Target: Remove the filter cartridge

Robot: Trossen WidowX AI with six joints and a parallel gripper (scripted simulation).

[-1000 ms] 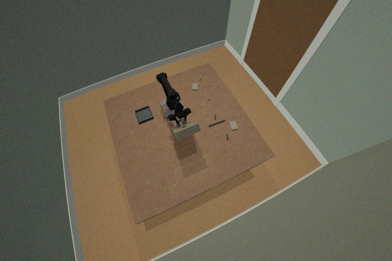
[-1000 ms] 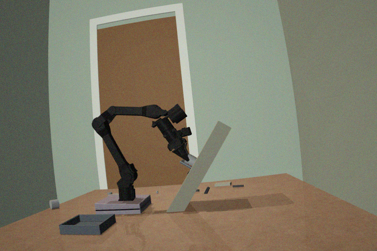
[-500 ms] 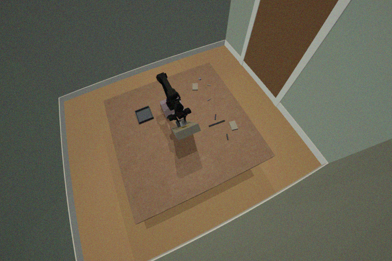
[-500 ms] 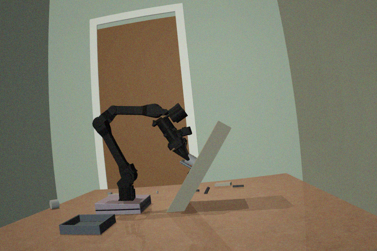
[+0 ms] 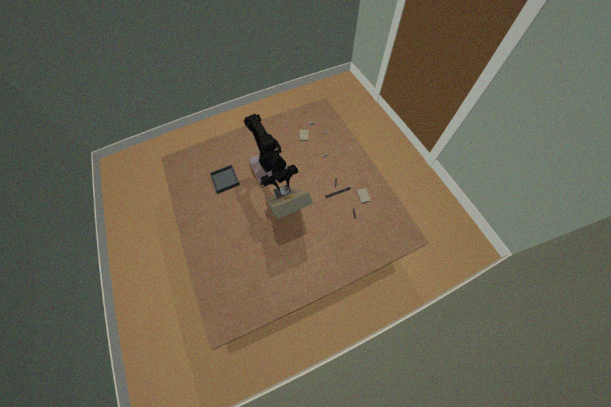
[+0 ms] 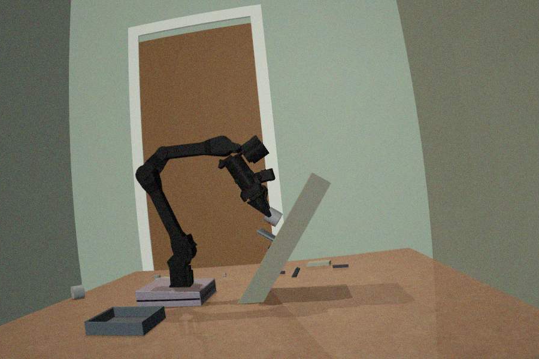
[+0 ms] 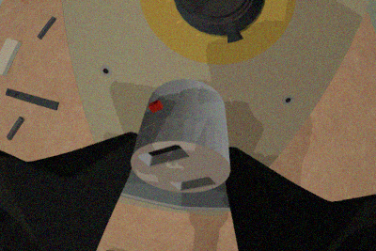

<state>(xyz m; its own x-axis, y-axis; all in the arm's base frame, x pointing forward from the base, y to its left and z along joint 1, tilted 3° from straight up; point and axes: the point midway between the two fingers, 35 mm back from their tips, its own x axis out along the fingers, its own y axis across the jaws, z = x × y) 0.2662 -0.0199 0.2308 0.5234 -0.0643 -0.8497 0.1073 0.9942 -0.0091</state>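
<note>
Right now my gripper tip is 38 cm past the dark tray, 25 cm to the left of it and 22 cm above it. Round my gripper tip: white round cartridge: right at my gripper tip; service panel: 4 cm ahead, 1 cm to the right, 6 cm below.
</note>
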